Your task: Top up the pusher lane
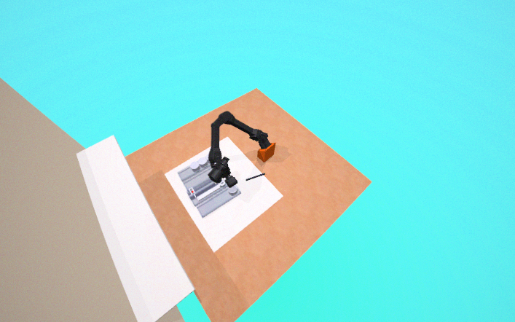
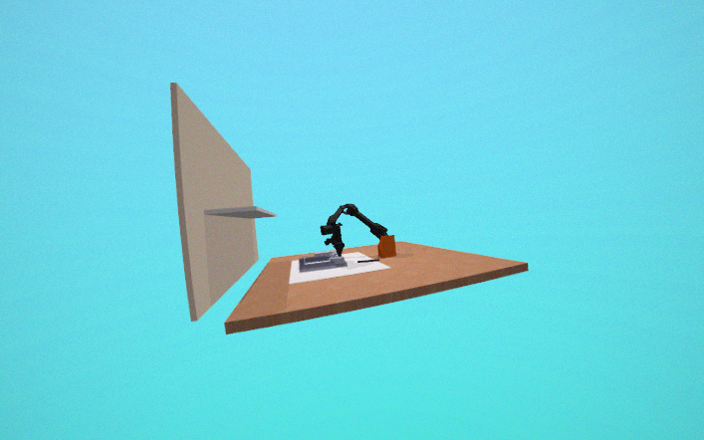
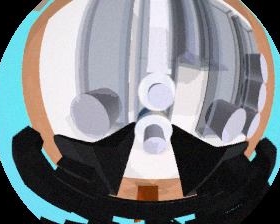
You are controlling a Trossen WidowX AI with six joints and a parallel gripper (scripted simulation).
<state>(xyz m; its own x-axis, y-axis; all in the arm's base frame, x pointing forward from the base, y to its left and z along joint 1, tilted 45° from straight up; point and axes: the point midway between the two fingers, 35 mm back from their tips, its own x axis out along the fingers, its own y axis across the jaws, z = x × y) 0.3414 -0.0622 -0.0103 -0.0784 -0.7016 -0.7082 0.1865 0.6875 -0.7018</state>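
Right now my gripper tip is 14 cm short of the grey lane rack, 5 cm to the left of it and 2 cm above it. Also, from my gripper tip: thin black rod 16 cm behind, 11 cm to the left, 4 cm below; then red mark 21 cm ahead, 8 cm to the right, 3 cm above; then shelf 50 cm ahead, 32 cm above, 8 cm to the right.
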